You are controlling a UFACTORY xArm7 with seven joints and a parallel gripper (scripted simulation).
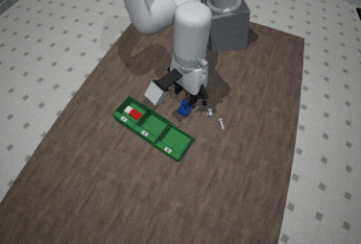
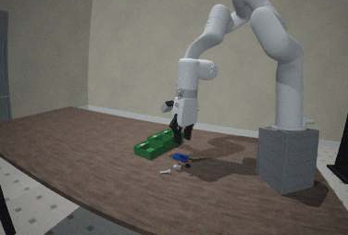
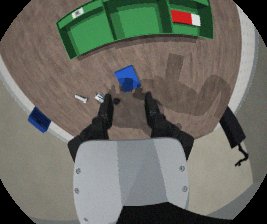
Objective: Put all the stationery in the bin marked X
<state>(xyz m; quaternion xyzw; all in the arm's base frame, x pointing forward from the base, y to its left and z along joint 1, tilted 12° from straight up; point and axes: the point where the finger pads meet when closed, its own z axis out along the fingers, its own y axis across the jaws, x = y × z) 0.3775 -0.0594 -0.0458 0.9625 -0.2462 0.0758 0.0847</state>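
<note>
Right now the blue block is 9 cm below my hand. The rest, counted from my hand: white-grey piece: 8 cm to the left, 8 cm below; green three-compartment bin: 11 cm ahead, 8 cm to the right, 7 cm below; black round thing: 4 cm behind, 6 cm to the left, 9 cm below.
</note>
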